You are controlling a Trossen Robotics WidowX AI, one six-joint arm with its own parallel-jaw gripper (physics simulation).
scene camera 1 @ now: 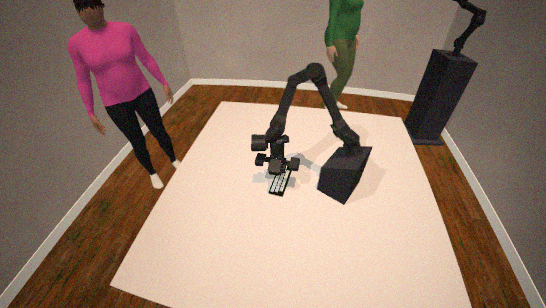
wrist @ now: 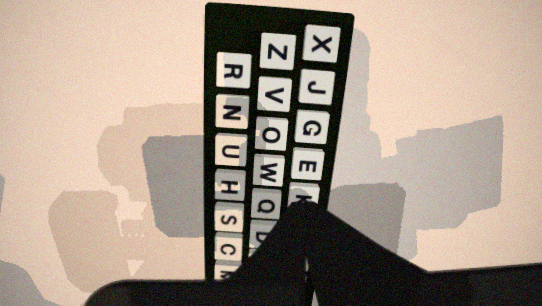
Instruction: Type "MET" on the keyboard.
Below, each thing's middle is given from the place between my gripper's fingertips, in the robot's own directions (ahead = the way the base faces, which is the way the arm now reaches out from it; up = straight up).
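Positions relative to my hand: the E key (wrist: pixel 307 163), 40 mm below and 10 mm ahead; the black keyboard (wrist: pixel 241 34), 50 mm below, 20 mm behind and 20 mm to the right.
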